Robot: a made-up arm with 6 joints. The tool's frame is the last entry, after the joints.
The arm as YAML. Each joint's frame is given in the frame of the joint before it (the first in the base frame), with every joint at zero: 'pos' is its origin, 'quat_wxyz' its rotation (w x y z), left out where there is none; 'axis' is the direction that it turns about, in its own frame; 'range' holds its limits. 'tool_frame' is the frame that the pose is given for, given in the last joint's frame.
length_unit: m
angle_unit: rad
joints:
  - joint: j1
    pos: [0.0, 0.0, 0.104]
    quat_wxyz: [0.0, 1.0, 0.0, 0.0]
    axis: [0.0, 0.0, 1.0]
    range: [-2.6, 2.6]
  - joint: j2
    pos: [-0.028, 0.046, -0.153]
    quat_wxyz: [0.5, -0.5, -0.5, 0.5]
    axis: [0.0, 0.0, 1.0]
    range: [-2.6, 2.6]
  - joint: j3
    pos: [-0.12, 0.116, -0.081]
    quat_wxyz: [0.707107, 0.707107, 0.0, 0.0]
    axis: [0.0, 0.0, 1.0]
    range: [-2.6, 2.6]
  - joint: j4
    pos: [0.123, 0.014, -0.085]
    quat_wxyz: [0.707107, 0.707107, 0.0, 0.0]
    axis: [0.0, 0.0, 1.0]
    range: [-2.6, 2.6]
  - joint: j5
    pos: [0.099, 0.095, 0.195]
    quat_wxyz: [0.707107, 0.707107, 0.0, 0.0]
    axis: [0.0, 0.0, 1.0]
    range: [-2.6, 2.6]
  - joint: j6
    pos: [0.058, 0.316, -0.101]
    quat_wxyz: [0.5, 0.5, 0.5, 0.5]
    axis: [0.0, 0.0, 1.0]
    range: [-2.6, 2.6]
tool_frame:
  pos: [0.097, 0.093, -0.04]
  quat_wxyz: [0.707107, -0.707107, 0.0, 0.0]
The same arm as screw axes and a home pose.
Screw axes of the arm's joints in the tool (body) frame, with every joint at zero. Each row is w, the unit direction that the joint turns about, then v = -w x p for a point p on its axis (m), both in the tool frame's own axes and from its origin. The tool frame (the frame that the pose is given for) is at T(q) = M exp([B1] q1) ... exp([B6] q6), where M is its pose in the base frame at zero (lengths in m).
B1 = (0, 0, -1, -0.166, -0.647, 0)
B2 = (-1, 0, 0, 0, 0.098, 0.12)
B3 = (0, 0, -1, -0.24, -0.594, 0)
B4 = (1, 0, 0, 0, 0.103, -0.117)
B5 = (0, 0, 1, 0.018, 0.413, 0)
B6 = (0, -1, 0, -0.093, 0, 0.097)
M: xyz 0.647 -0.166 0.355 (m) quaternion w x y z 1 0 0 0
Joint limits (rad, base to tool): -2.6..2.6 -2.6..2.6 -2.6..2.6 -2.6..2.6 -2.6..2.6 -2.6..2.6

